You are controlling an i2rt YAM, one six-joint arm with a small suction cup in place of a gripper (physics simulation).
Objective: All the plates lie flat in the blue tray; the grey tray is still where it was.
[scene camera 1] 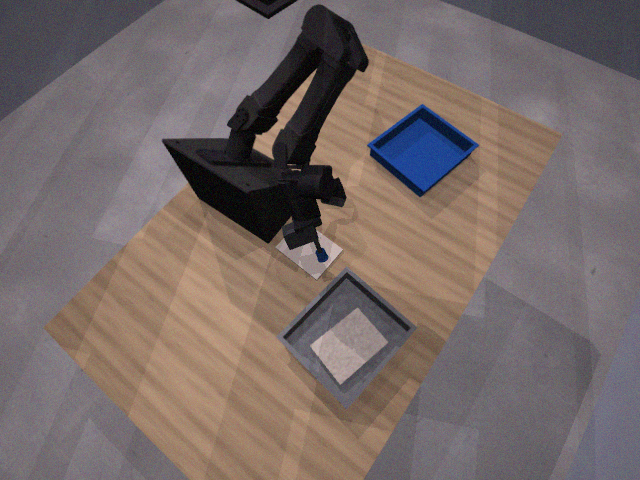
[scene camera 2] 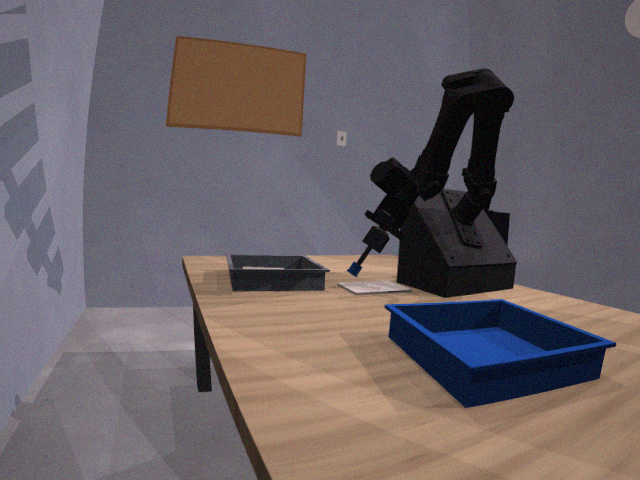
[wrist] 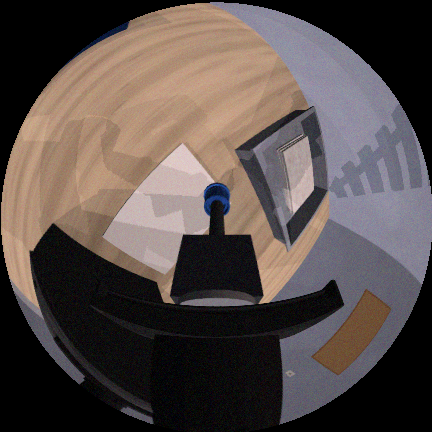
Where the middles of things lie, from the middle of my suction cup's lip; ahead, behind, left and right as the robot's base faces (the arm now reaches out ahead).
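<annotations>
My suction cup is 180 mm short of the grey tray (scene camera 1: 347,291) and 100 mm to the left of it, and 20 mm above it. Going by their middles, the grey tray is the nearest to my suction cup of the things named here. As for the blue tray (scene camera 2: 481,352), counted from my suction cup it is 460 mm to the left and 30 mm behind, and it sits 20 mm below.
</annotations>
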